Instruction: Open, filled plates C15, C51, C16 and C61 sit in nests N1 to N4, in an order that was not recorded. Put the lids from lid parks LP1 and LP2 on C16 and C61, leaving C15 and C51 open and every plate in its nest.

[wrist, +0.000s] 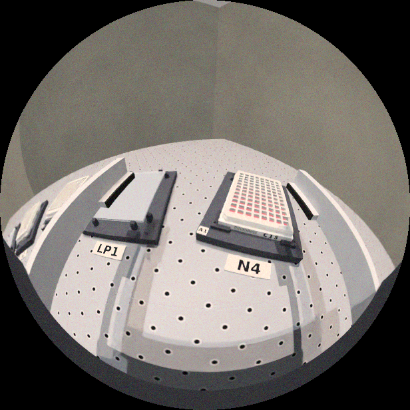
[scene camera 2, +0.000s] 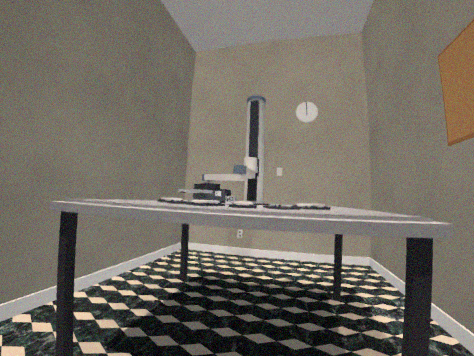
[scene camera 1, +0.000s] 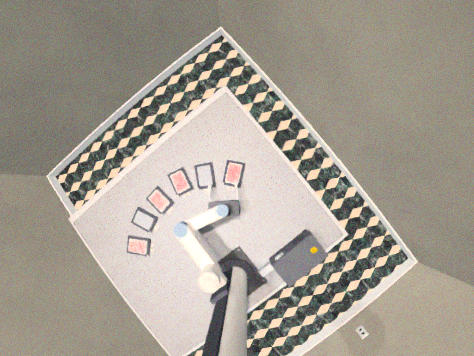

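Seen in the pictures: gripper, fingertip midpoint: (scene camera 2: 184,190) (scene camera 1: 222,181); arm's base, link origin: (scene camera 1: 235,276).
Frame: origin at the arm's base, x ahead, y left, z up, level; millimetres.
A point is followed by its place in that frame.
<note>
Open filled plate C15 (scene camera 1: 234,173) {x 529, y -419, z 35 mm} (wrist: 257,200) sits in nest N4 (wrist: 212,212), its label readable in the wrist view. A pale lid (scene camera 1: 204,175) {x 642, y -261, z 31 mm} (wrist: 137,197) lies in park LP1 (wrist: 120,233), left of N4. Plate C61 (scene camera 1: 180,181) {x 711, y -113, z 34 mm} is open in N3, and plate C51 (scene camera 1: 160,199) {x 704, y 67, z 35 mm} is open in N2. Another lid (scene camera 1: 144,219) {x 670, y 241, z 31 mm} lies in park LP2. The plate in N1 (scene camera 1: 138,245) {x 560, y 382, z 38 mm} is open, C16 by elimination; its label is not readable. My gripper (scene camera 1: 223,190) {x 533, y -331, z 88 mm} (wrist: 212,167) is open and empty, above the table just short of LP1 and N4.
The pegboard table (scene camera 1: 280,200) {x 210, y -540, z 13 mm} (scene camera 2: 125,206) {x 1000, y -345, z 0 mm} carries the nests and parks in an arc around the arm's column (scene camera 2: 254,145) {x 77, y 9, z 473 mm}. A dark grey box (scene camera 1: 299,257) {x -100, y -408, z 128 mm} with a yellow button stands beside the arm's base. Parts of other plates show at the wrist view's left edge.
</note>
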